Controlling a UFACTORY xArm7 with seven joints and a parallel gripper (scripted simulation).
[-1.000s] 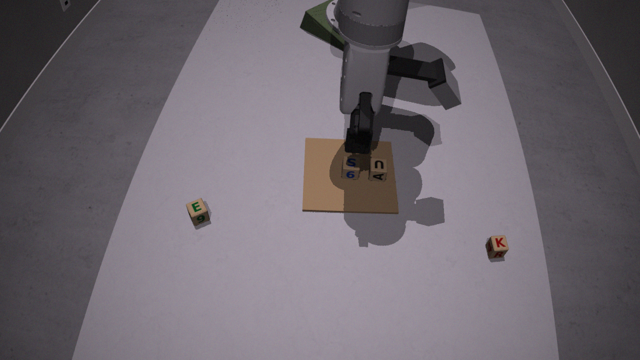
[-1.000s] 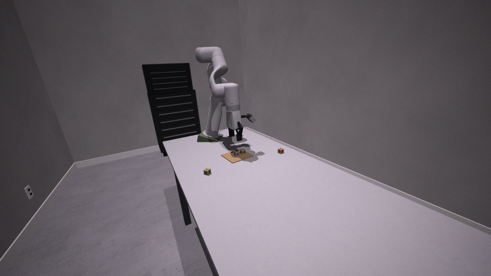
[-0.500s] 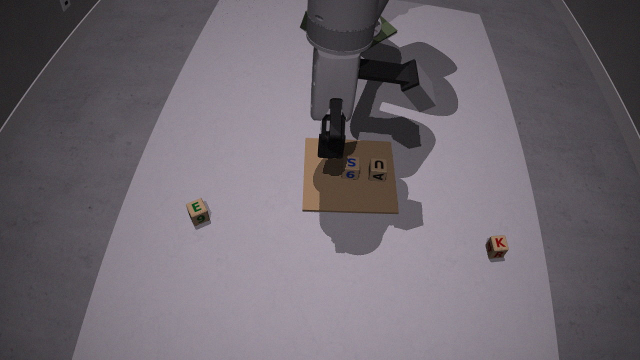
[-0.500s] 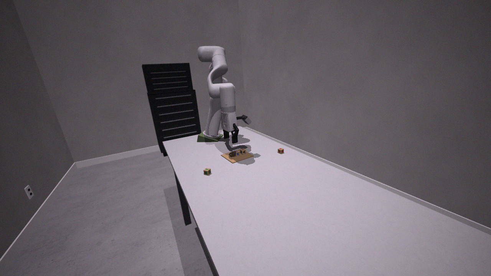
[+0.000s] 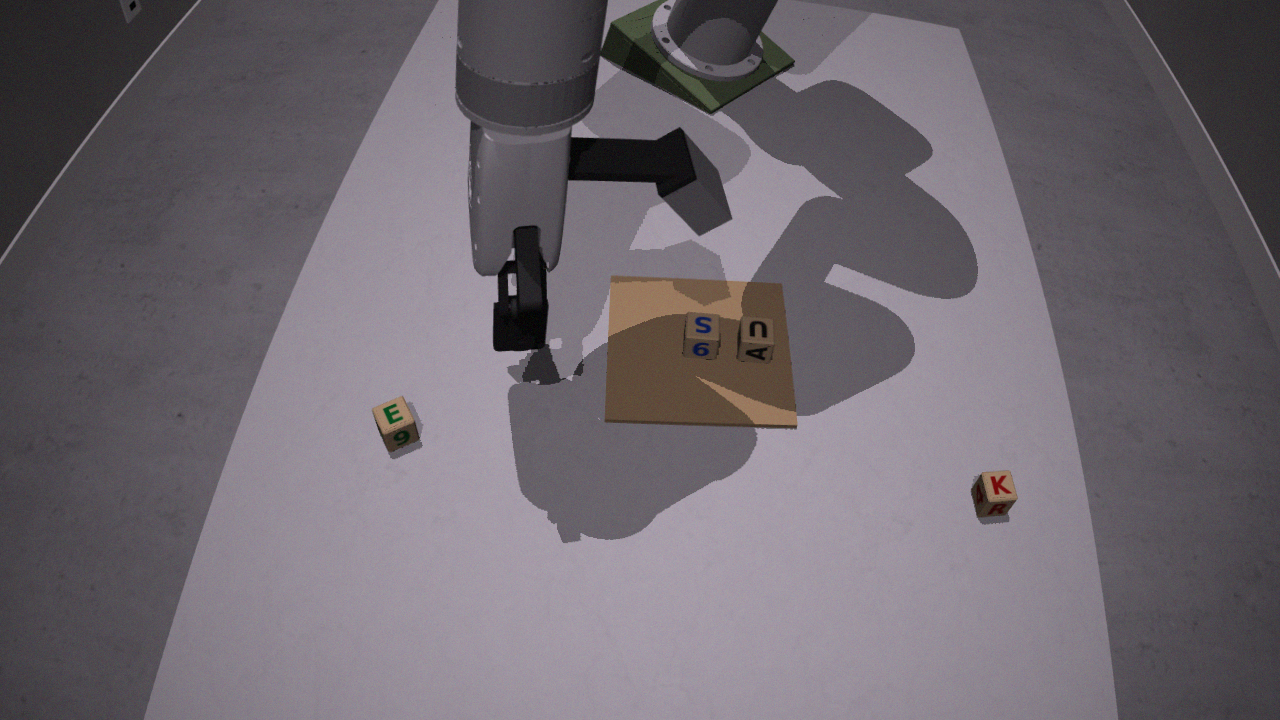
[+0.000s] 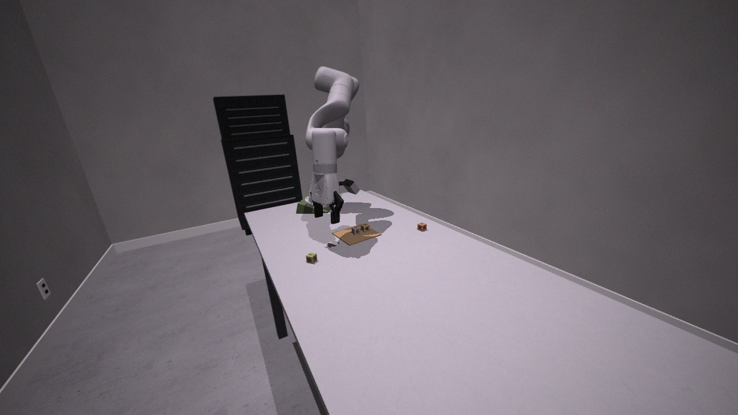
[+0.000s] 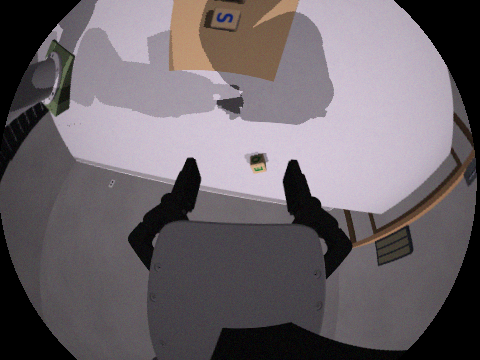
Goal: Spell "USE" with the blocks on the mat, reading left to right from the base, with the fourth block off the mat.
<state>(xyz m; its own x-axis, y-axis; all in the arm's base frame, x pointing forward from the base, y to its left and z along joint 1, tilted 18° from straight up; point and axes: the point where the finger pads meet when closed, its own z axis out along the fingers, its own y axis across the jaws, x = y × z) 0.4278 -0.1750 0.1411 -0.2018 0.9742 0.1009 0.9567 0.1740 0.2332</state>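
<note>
Right now the E block is 50 mm ahead of my hand, 90 mm to the right of it and 100 mm below it. The rest, counted from my hand: U block 50 mm behind, 170 mm to the left, 100 mm below; tan mat 50 mm behind, 130 mm to the left, 110 mm below; S block 50 mm behind, 130 mm to the left, 100 mm below.
</note>
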